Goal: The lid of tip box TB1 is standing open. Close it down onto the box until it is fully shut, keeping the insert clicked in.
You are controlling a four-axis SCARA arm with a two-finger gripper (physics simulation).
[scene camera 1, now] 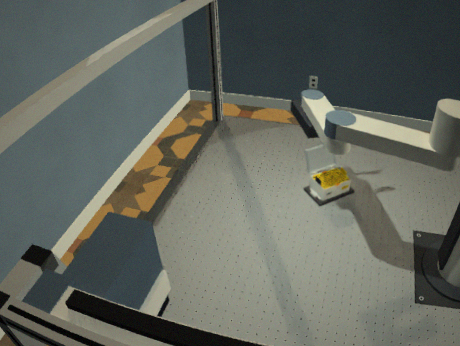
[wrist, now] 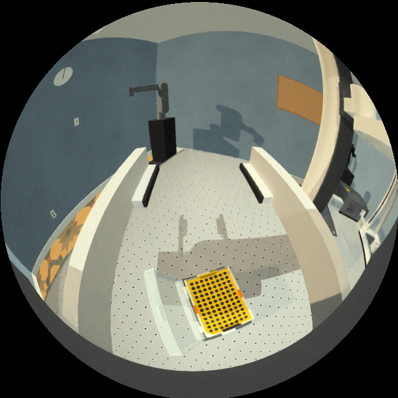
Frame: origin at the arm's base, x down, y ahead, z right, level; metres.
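Seen in the pictures: arm's base at its link origin: [scene camera 1: 457, 272].
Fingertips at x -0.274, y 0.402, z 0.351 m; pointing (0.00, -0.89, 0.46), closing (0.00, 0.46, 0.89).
Note:
Pixels of each thing's top centre, then the offset from my fingertips to it. "spot": a spot on its surface instead.
- Tip box TB1 at its top centre: [scene camera 1: 331, 176] dx +0.195, dy +0.059, dz -0.064 m
- dark base plate at a spot on its surface: [scene camera 1: 321, 201] spot: dx +0.253, dy +0.079, dz -0.138 m
- translucent lid at a spot on its surface: [scene camera 1: 320, 158] spot: dx +0.164, dy +0.107, dz -0.011 m
- blue-topped cabinet at a spot on its surface: [scene camera 1: 107, 255] spot: dx -0.227, dy +0.329, dz -0.901 m
- metal post at a spot on its surface: [scene camera 1: 216, 65] spot: dx -0.009, dy +0.608, dz +0.334 m
Tip box TB1 [scene camera 1: 331, 192] [wrist: 191, 312] stands on a dark base plate [scene camera 1: 321, 201]. Its yellow insert [scene camera 1: 332, 177] [wrist: 218, 301], a grid of holes, sits in the top of the box and looks level. The translucent lid [scene camera 1: 320, 158] [wrist: 159, 310] stands open, upright along one long side of the box. My gripper [wrist: 199, 155] is shut with nothing between its fingers; a gap shows between its pads in the wrist view. It is above the floor and beyond the box's upper end in that view. In the scene view the arm hides the fingers.
The arm's blue-capped joint [scene camera 1: 340, 118] is above and behind the box, near the lid. A dark block [scene camera 1: 304, 120] lies by the back wall. A blue-topped cabinet [scene camera 1: 107, 255] stands front left. A metal post [scene camera 1: 216, 65] rises at the back. A black pedestal [wrist: 163, 140] carries another arm.

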